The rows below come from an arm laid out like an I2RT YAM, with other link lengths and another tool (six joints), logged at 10 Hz.
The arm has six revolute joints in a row. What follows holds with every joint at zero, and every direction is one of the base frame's. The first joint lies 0.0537 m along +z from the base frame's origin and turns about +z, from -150 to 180 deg. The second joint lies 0.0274 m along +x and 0.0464 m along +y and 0.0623 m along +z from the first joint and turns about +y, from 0 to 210 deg. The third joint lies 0.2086 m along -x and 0.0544 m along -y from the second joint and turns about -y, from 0 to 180 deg. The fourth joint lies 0.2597 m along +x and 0.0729 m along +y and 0.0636 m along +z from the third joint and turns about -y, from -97 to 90 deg. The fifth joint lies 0.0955 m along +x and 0.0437 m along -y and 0.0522 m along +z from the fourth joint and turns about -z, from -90 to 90 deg. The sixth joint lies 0.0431 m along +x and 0.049 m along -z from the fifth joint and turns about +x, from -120 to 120 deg. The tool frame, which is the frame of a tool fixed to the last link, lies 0.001 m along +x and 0.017 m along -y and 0.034 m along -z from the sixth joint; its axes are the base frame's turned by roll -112.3, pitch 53.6 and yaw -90 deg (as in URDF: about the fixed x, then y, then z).
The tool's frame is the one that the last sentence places.
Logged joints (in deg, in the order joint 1, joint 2, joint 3, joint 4, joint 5, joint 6), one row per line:
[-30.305 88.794 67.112 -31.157 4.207 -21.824]
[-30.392 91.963 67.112 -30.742 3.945 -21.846]
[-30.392 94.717 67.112 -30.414 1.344 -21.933]
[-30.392 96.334 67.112 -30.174 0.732 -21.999]
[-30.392 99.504 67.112 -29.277 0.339 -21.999]
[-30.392 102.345 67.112 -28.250 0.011 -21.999]
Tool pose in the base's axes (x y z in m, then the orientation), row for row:
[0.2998 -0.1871 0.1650 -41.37 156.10 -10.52]
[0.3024 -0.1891 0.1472 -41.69 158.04 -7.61]
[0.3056 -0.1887 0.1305 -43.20 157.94 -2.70]
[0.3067 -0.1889 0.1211 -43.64 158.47 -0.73]
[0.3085 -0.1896 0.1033 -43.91 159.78 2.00]
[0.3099 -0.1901 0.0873 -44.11 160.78 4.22]
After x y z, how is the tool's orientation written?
As a rotation vector, in degrees.
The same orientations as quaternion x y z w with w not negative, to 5 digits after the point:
[-0.25243 0.95249 -0.06419 0.15789]
[-0.25219 0.95603 -0.04604 0.14243]
[-0.26115 0.95477 -0.01632 0.14121]
[-0.26303 0.95515 -0.00440 0.13597]
[-0.26292 0.95670 0.01198 0.12433]
[-0.26273 0.95764 0.02514 0.11516]

